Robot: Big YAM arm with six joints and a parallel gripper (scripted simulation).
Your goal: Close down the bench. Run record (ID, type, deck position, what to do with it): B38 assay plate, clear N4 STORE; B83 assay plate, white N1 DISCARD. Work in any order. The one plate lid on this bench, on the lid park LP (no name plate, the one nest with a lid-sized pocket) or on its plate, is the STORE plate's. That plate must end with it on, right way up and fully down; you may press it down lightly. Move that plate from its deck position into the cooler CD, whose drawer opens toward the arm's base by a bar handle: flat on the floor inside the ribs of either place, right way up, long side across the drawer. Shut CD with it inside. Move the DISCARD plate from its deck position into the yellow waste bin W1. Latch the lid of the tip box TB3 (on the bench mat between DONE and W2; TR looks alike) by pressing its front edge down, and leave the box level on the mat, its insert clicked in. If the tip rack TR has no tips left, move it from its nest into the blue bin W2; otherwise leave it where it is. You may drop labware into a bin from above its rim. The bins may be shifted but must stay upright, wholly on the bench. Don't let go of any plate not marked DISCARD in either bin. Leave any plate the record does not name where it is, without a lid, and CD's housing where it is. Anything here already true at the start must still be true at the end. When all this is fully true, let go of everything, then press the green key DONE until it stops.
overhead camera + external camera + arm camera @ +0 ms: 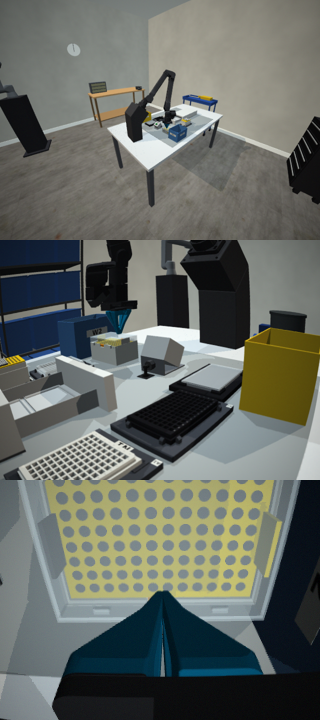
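The tip box lid is 3 cm ahead of my hand and 2 cm below it. Round my hand: blue bin W2: 4 cm ahead, 14 cm to the right, 4 cm below; grey done key housing: 1 cm behind, 18 cm to the left, 2 cm below; tip box TB3: 3 cm ahead, 4 cm below.
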